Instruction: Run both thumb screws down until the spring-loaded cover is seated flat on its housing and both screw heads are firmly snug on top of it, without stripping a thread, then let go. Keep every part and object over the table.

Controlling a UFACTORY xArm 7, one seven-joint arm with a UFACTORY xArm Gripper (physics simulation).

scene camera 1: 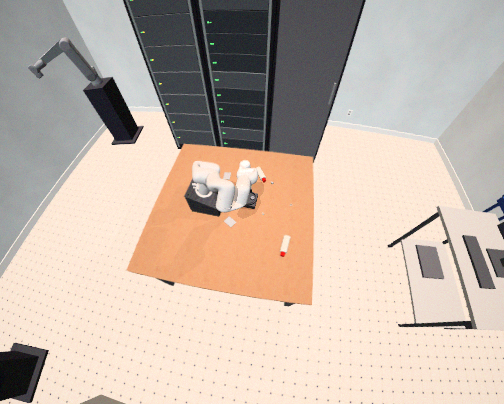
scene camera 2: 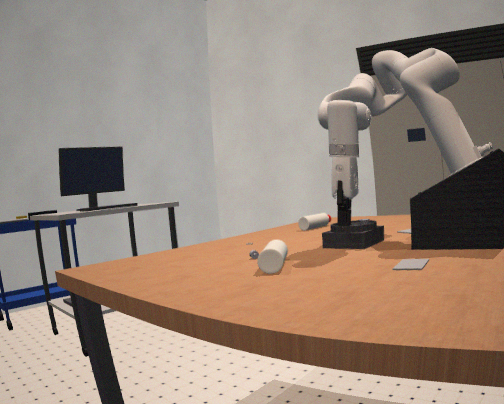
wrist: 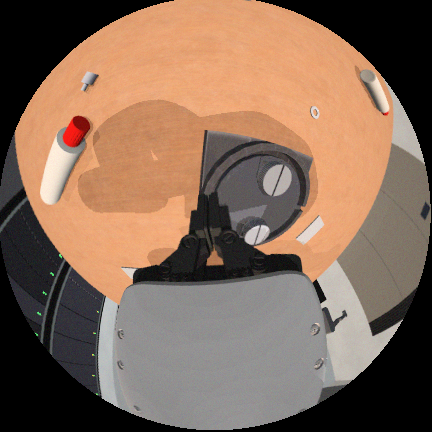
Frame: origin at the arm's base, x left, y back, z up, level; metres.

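Seen in the pictures: gripper, fingertip midpoint: (scene camera 1: 250, 191) (scene camera 2: 344, 225) (wrist: 210, 205); arm's base, origin of the base link: (scene camera 1: 203, 190) (scene camera 2: 467, 170).
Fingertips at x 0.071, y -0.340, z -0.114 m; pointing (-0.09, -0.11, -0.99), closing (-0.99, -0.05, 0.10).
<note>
Offsets run from my fingertips to a thing's top centre.
The dark square housing @[dx -0.054, dy +0.010, dz -0.001 m] (scene camera 1: 254, 205) (scene camera 2: 345, 241) (wrist: 216, 141) stands on the table beside the robot base. Its round dark cover @[dx -0.054, dy +0.010, dz -0.004 m] (wrist: 237, 187) lies inside the raised ring; whether it is flat is hard to tell. Two slotted thumb screws stand in the cover: one screw @[dx -0.060, dy -0.021, dz +0.007 m] (wrist: 277, 180) towards the upper right in the wrist view, the other screw @[dx -0.047, dy +0.041, dz +0.008 m] (wrist: 257, 234) lower, close to my right finger. My gripper (scene camera 2: 344, 223) (wrist: 210, 205) is shut and empty, pointing down, its tips at the left edge of the ring in the wrist view, beside both screw heads. Contact with the housing cannot be told.
A red-tipped white cylinder @[dx +0.203, dy -0.091, dz -0.007 m] (scene camera 1: 261, 174) (scene camera 2: 273, 256) (wrist: 61, 167) lies near a small loose screw @[dx +0.132, dy -0.182, dz -0.037 m] (scene camera 1: 272, 182) (scene camera 2: 254, 254) (wrist: 90, 78). Another such cylinder @[dx -0.438, dy -0.254, dz -0.007 m] (scene camera 1: 285, 245) (scene camera 2: 313, 221) (wrist: 375, 92) lies farther off. A small washer @[dx -0.167, dy -0.103, dz -0.055 m] (wrist: 311, 111) and flat light plates (scene camera 1: 230, 221) (scene camera 2: 411, 264) lie around the housing.
</note>
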